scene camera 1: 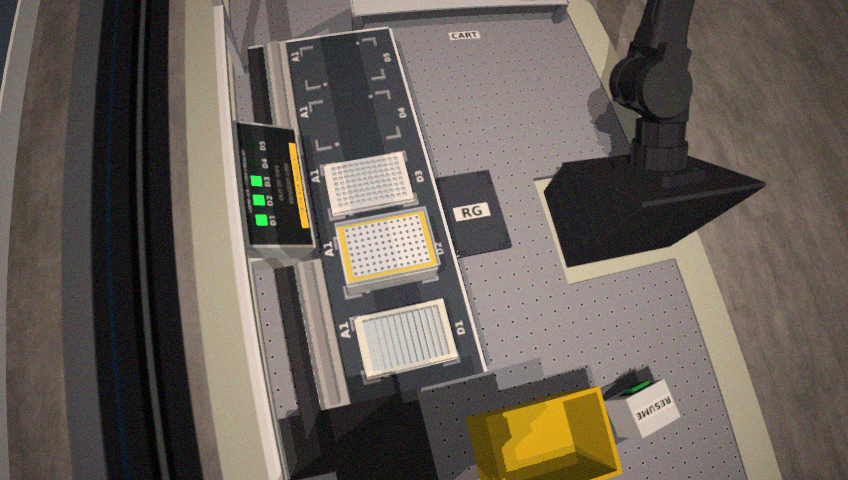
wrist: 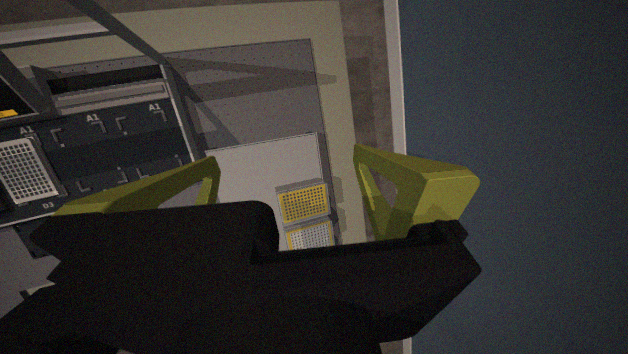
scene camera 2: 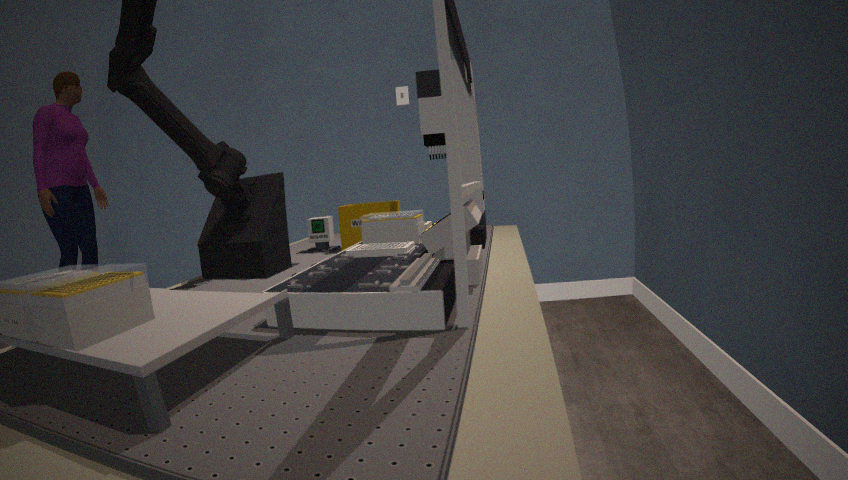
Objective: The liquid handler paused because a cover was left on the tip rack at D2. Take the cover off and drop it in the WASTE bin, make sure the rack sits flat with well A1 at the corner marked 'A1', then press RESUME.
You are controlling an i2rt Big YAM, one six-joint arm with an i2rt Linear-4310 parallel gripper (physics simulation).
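Frame: origin at the arm's base, x ahead, y right, z down, level; metres.
Where they show: gripper, fingertip midpoint: (wrist: 286, 157); arm's base at its link origin: (scene camera 1: 657, 173) (scene camera 2: 242, 205).
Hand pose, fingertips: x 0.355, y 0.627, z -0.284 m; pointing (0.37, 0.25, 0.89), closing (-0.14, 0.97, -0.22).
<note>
Each offset is from my fingertips to the top centre of the thing. "spot": to the spot under its first point.
A tip rack (scene camera 1: 389, 246) (scene camera 2: 391, 228) with a yellow-edged top sits at D2, with a clear, greyish cover over it. The label "A1" is at its left in scene camera 1. The yellow WASTE bin {dx -0.082, dy -0.939, dz +0.325 m} (scene camera 1: 544, 437) (scene camera 2: 351, 237) stands beyond D1, and its inside shows no cover in the visible part. The white RESUME box {dx -0.250, dy -0.943, dz +0.356 m} (scene camera 1: 654, 410) (scene camera 2: 319, 234) with a green button {dx -0.247, dy -0.914, dz +0.365 m} (scene camera 1: 637, 388) (scene camera 2: 317, 226) is beside the bin. My gripper (wrist: 286, 157) is open and empty, high above the cart end; its fingers do not show in the scene views.
A white plate {dx +0.048, dy -0.497, dz +0.393 m} (scene camera 1: 371, 183) (wrist: 27, 170) sits at D3 and a ribbed one {dx +0.057, dy -0.745, dz +0.376 m} (scene camera 1: 407, 339) at D1. A raised cart shelf (scene camera 2: 208, 300) (wrist: 260, 157) holds two tip racks. The screen {spot: dx +0.188, dy -0.496, dz +0.340 m} (scene camera 1: 273, 184) and an upright frame (scene camera 2: 455, 178) edge the deck. A person (scene camera 2: 62, 142) stands behind.
</note>
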